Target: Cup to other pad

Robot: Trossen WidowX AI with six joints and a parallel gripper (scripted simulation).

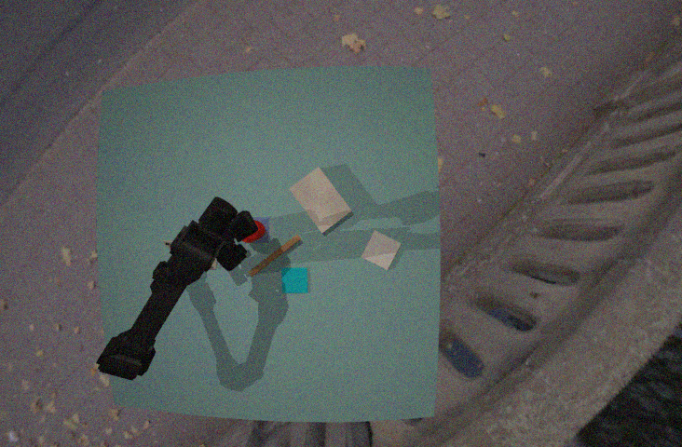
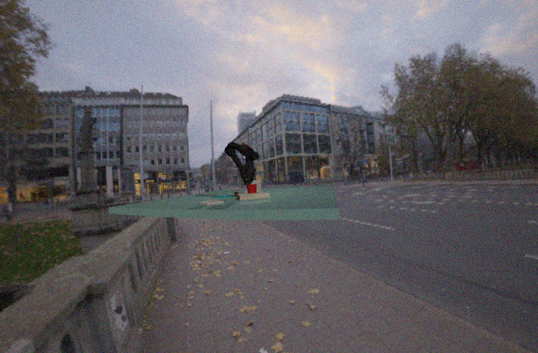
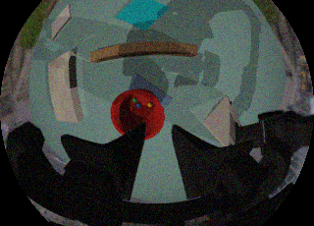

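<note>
The red cup is 50 mm below my gripper tip, 30 mm ahead of it and 10 mm to the left of it. Also, from my gripper tip: teal pad (160 mm to the right, 150 mm ahead, 100 mm below); then blue-violet pad (100 mm below, 20 mm ahead, 10 mm to the left); then wooden stick (90 mm below, 90 mm ahead, 70 mm to the right).
</note>
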